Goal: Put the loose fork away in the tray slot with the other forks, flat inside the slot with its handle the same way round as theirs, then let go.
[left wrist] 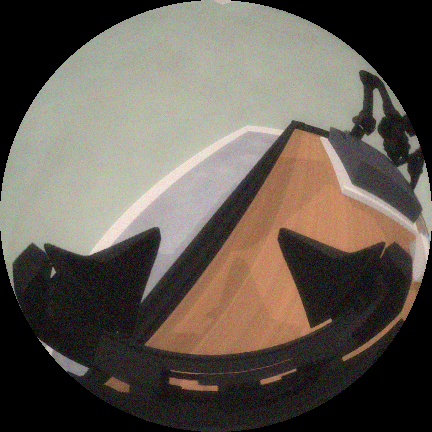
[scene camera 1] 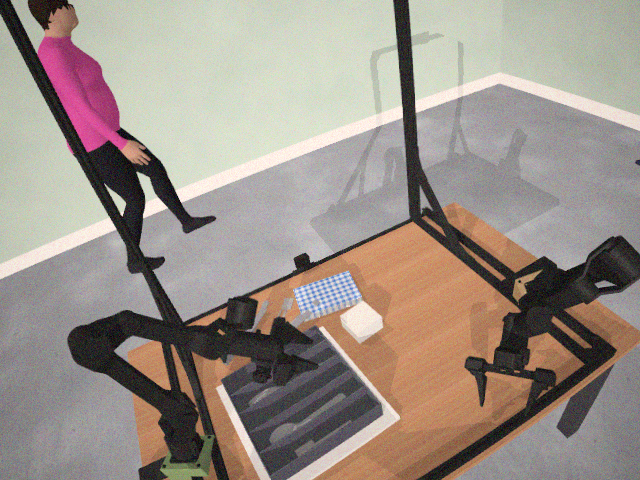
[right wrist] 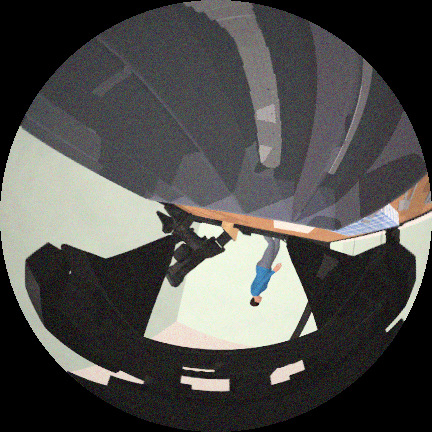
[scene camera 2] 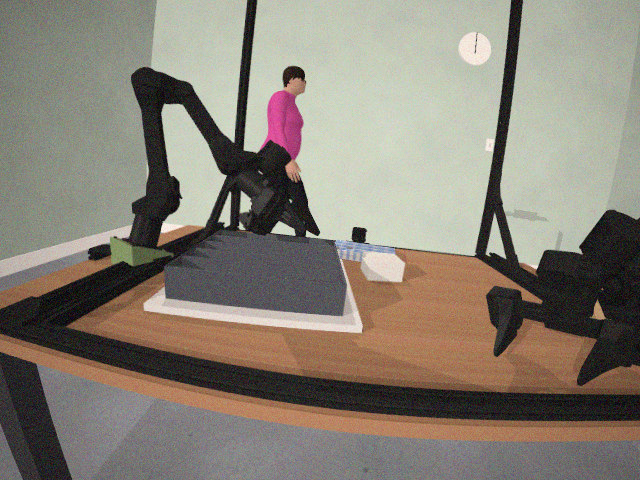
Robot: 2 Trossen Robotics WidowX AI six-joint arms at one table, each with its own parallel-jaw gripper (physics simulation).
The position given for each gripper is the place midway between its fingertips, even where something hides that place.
Note:
The left gripper (scene camera 2: 533,367) is open and holds nothing. The right gripper (scene camera 1: 315,354) is open, holding nothing. Also in view: a white block (scene camera 2: 376,266). Further things: a dark cutlery tray (scene camera 1: 300,398).
The white block is seen too in scene camera 1 (scene camera 1: 361,321). The left gripper is seen too in the left wrist view (left wrist: 220,233), in scene camera 1 (scene camera 1: 502,411) and in the right wrist view (right wrist: 159,208). The right gripper shows as well in the left wrist view (left wrist: 404,167), in the right wrist view (right wrist: 232,241) and in scene camera 2 (scene camera 2: 312,232).

